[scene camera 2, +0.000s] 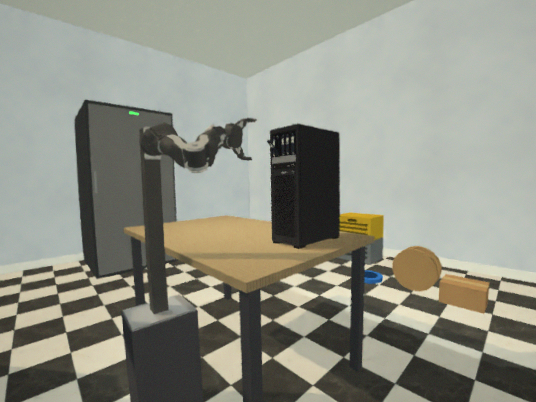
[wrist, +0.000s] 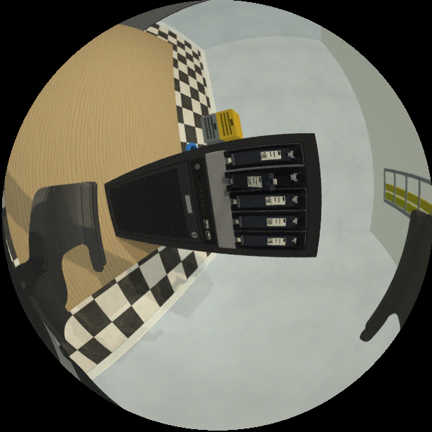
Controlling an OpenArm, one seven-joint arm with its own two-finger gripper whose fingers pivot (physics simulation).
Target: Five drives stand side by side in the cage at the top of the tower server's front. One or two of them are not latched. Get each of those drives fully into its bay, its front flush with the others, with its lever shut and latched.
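Note:
The tower server (scene camera 2: 318, 185) (wrist: 155, 205) stands upright on the table, its front towards my gripper (scene camera 2: 252, 139) (wrist: 211, 264). My gripper is wide open and empty, a short way in front of the cage and touching no drive. In the wrist view the cage lies sideways, with five drives in rows. The second drive from the top of that view (wrist: 254, 181) has its lever swung out, and its front stands out from its neighbours. The top drive (wrist: 270, 155) and the lower three, (wrist: 276, 200) among them, look seated with levers flat. In the scene view a small part juts from the cage front.
The wooden table (scene camera 2: 215, 245) (wrist: 100, 100) carries the server. A grey cabinet (scene camera 2: 120, 190) stands behind the arm. Beyond the table are a yellow and grey chest (scene camera 2: 367, 225) (wrist: 229, 124), a blue ring (scene camera 2: 378, 277), a round wooden piece (scene camera 2: 415, 268) and a brown box (scene camera 2: 462, 294).

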